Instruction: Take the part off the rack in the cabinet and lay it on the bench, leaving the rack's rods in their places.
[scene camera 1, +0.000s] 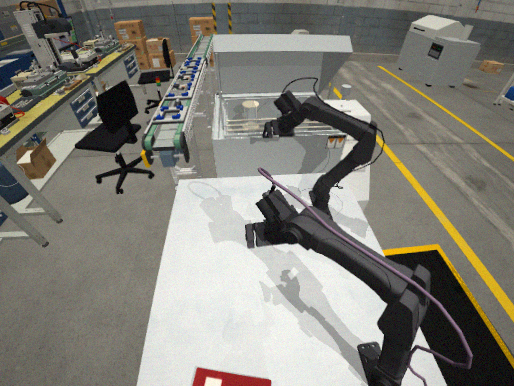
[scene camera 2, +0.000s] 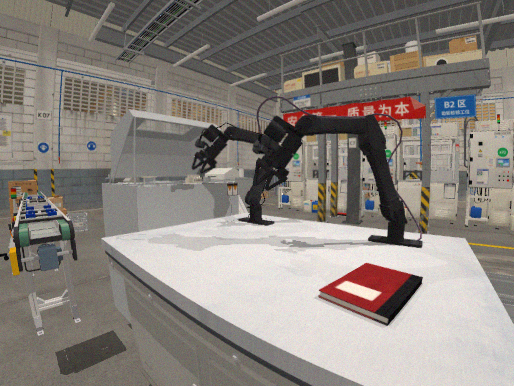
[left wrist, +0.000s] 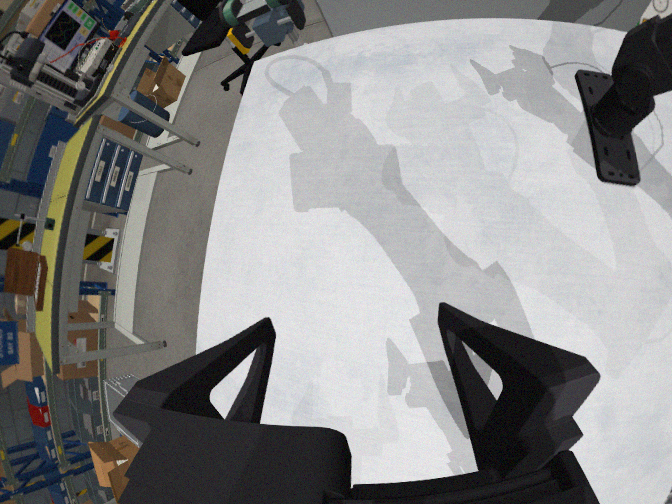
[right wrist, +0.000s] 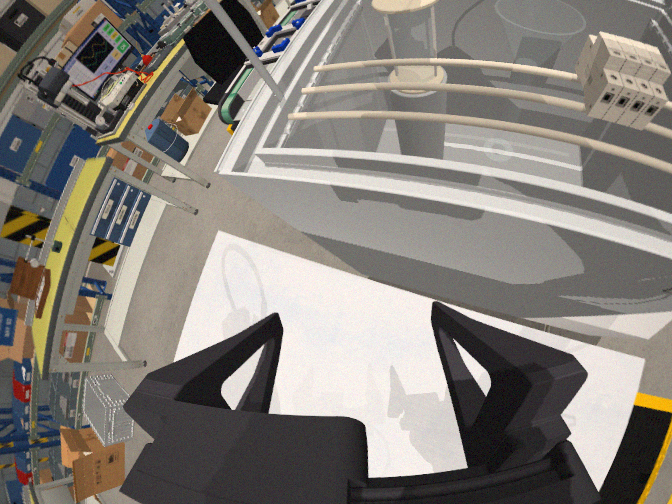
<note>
I see my left gripper (scene camera 2: 260, 187), my right gripper (right wrist: 354, 317) and a cabinet (scene camera 1: 312, 150).
The cabinet is seen too in scene camera 2 (scene camera 2: 127, 208) and in the right wrist view (right wrist: 548, 267). My left gripper shows as well in the left wrist view (left wrist: 353, 320).
</note>
